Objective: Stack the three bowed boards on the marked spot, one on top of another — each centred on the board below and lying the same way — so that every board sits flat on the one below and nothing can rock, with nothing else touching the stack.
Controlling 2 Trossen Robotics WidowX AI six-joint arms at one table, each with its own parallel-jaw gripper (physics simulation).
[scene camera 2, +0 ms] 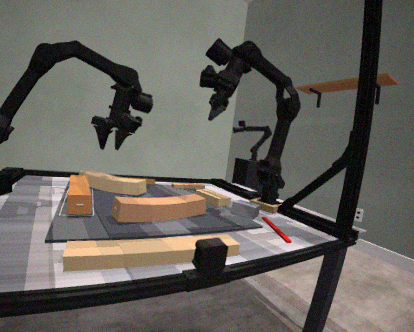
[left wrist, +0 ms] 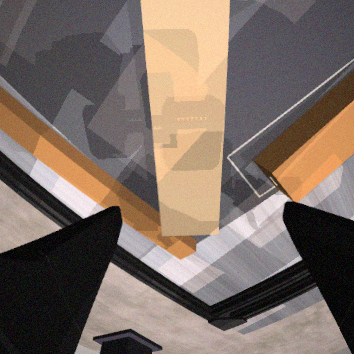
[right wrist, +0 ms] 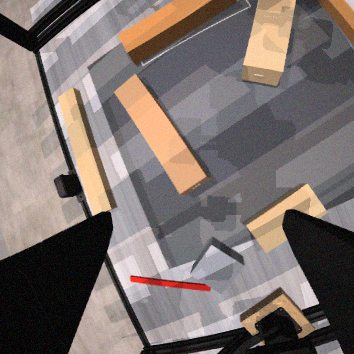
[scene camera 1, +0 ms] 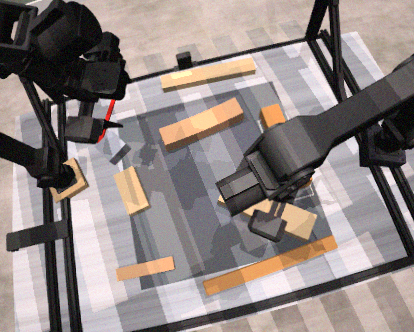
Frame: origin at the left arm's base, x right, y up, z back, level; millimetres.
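Where they show: left gripper, between the fingertips: (scene camera 2: pixel 109 149) (left wrist: pixel 202 212) (scene camera 1: pixel 280 201); right gripper, between the fingertips: (scene camera 2: pixel 211 115) (right wrist: pixel 198 219) (scene camera 1: pixel 126 104); left arm's base, origin of its link: (scene camera 1: pixel 386 143); right arm's base, origin of its link: (scene camera 2: pixel 268 201) (right wrist: pixel 277 326) (scene camera 1: pixel 64 179).
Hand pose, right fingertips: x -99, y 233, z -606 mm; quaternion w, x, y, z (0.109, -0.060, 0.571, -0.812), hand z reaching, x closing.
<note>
Each offset is from my right fingertips to the top centre of the thing.
The dark orange bowed board {dx +72, dy -233, dz +338 mm} (scene camera 1: pixel 272 116) (scene camera 2: pixel 79 195) (left wrist: pixel 320 155) (right wrist: pixel 165 25) lies over the marked outline (scene camera 2: pixel 93 215) (left wrist: pixel 229 157) (right wrist: pixel 142 64), with part of the line showing beside it; my left arm hides much of it in scene camera 1. The pale bowed board {dx -109, dy -234, dz +301 mm} (scene camera 1: pixel 300 222) (scene camera 2: pixel 117 184) (left wrist: pixel 187 100) (right wrist: pixel 270 40) lies apart on the dark mat. My open left gripper (scene camera 1: pixel 280 206) (scene camera 2: pixel 110 146) (left wrist: pixel 202 212) is above it, fingers empty. The salmon bowed board {dx +110, dy -234, dz +107 mm} (scene camera 1: pixel 201 124) (scene camera 2: pixel 160 208) (right wrist: pixel 160 135) lies separately on the mat. My right gripper (scene camera 2: pixel 214 115) (right wrist: pixel 198 219) is open, empty and high.
A long pale board (scene camera 1: pixel 208 74) (scene camera 2: pixel 150 252) (right wrist: pixel 87 150) lies near the camera post. A long orange strip {dx -242, dy -263, dz +329 mm} (scene camera 1: pixel 270 265) (left wrist: pixel 75 165) lies near the opposite edge. A short pale block {dx -106, dy -258, dz -56 mm} (scene camera 1: pixel 131 190), a small salmon strip {dx -298, dy -269, dz +24 mm} (scene camera 1: pixel 145 268), a grey angled piece {dx +13, dy -246, dz -145 mm} (scene camera 1: pixel 120 154) and a red stick {dx +116, dy -285, dz -202 mm} (right wrist: pixel 170 283) lie around.
</note>
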